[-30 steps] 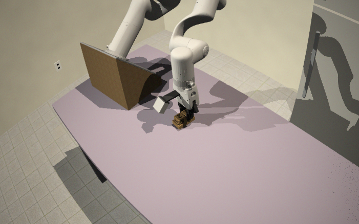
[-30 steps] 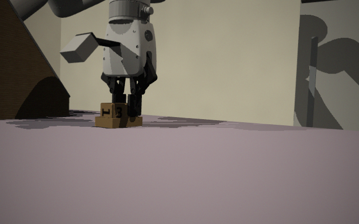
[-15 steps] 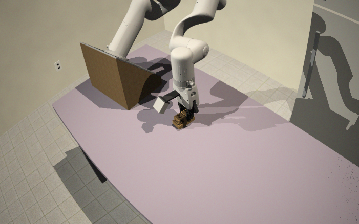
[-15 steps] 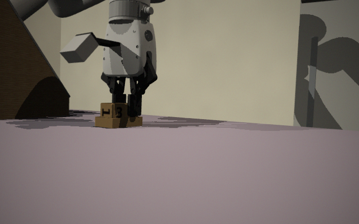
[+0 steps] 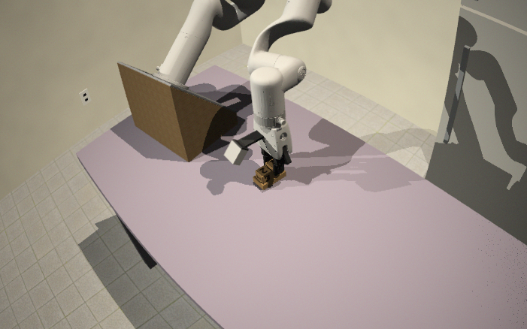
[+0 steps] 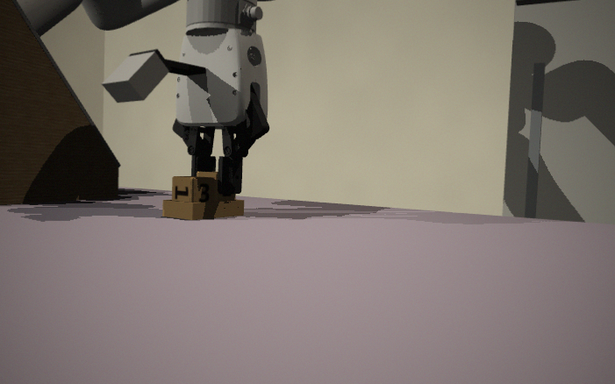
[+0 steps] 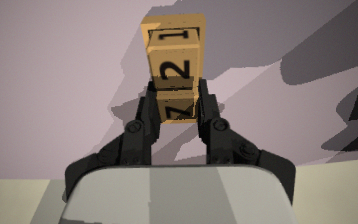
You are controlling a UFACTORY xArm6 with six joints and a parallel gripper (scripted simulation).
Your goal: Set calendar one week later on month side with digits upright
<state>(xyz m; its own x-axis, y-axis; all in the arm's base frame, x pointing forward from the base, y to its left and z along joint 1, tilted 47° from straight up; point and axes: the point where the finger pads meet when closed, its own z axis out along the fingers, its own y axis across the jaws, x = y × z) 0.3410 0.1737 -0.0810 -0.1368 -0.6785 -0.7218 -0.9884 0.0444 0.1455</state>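
The cube is 30 mm to the right of my hand and 20 mm below it. Also, from my hand: wooden calendar tray 20 mm to the right, 40 mm below.
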